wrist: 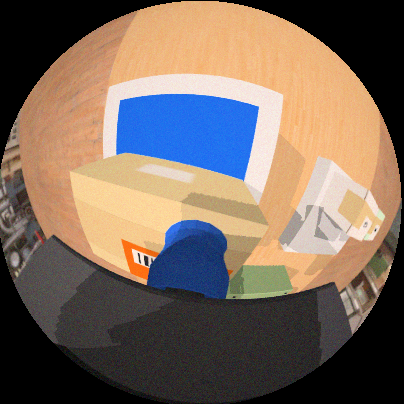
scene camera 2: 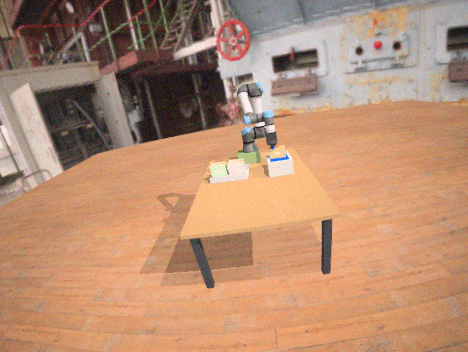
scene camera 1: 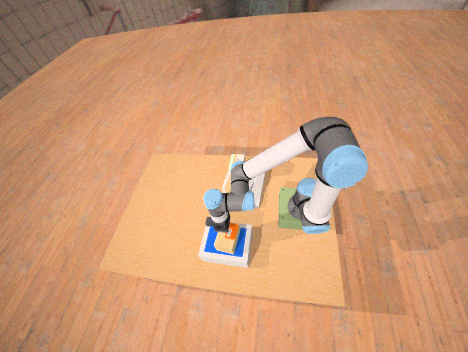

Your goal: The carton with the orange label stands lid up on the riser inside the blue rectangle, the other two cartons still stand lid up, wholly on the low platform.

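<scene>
The tan carton with the orange label (scene camera 1: 226,242) (scene camera 2: 277,153) (wrist: 150,195) rests on the white riser (scene camera 1: 223,258) (scene camera 2: 279,168) (wrist: 269,124), over the blue rectangle (scene camera 1: 210,242) (wrist: 188,128). Its orange label face is turned up toward the cup, and its taped lid face looks sideways. My suction cup (scene camera 1: 222,228) (scene camera 2: 272,144) (wrist: 193,233) is at the label end of the carton, touching or just above it; it does not hold it. Two other cartons (scene camera 2: 218,170) (scene camera 2: 236,167) stand side by side on the low platform (scene camera 2: 229,179) (scene camera 1: 258,188) (wrist: 312,225).
The arm's green base plate (scene camera 1: 285,209) (scene camera 2: 249,157) (wrist: 260,281) sits beside the riser. The forearm reaches over the low platform and hides most of it in scene camera 1. All stands on a wooden table (scene camera 2: 253,209) with dark legs.
</scene>
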